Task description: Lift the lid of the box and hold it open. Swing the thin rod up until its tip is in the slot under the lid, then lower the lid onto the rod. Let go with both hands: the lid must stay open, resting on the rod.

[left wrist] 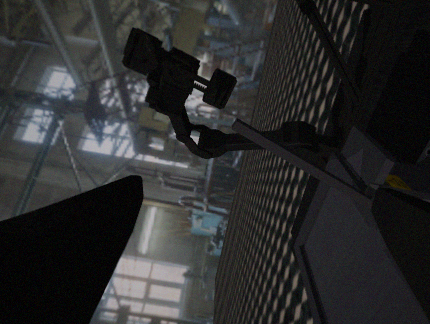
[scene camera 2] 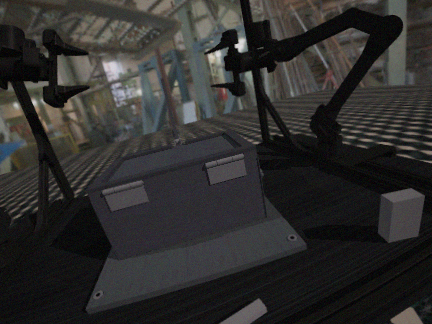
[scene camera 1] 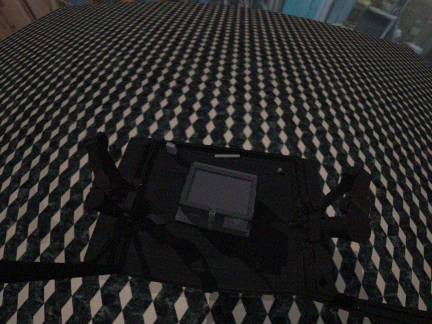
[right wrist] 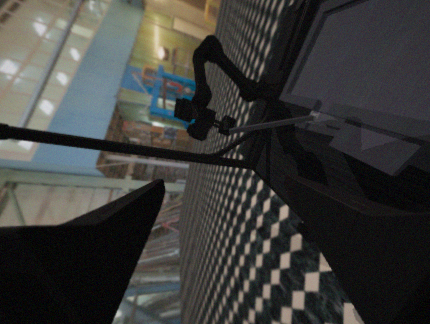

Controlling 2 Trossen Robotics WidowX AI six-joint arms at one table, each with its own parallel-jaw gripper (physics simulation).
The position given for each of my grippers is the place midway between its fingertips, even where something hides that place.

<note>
My left gripper (scene camera 2: 207, 70) is open, with nothing in its grasp. My right gripper (scene camera 2: 88, 69) is open, with nothing in its grasp. Also in view: a grey box (scene camera 2: 172, 234).
The grey box is seen too in the left wrist view (left wrist: 402, 175), in scene camera 1 (scene camera 1: 185, 214) and in the right wrist view (right wrist: 324, 123). My left gripper shows as well in the left wrist view (left wrist: 256, 192) and in the right wrist view (right wrist: 213, 123). My right gripper is seen too in the left wrist view (left wrist: 187, 78) and in the right wrist view (right wrist: 224, 182).
</note>
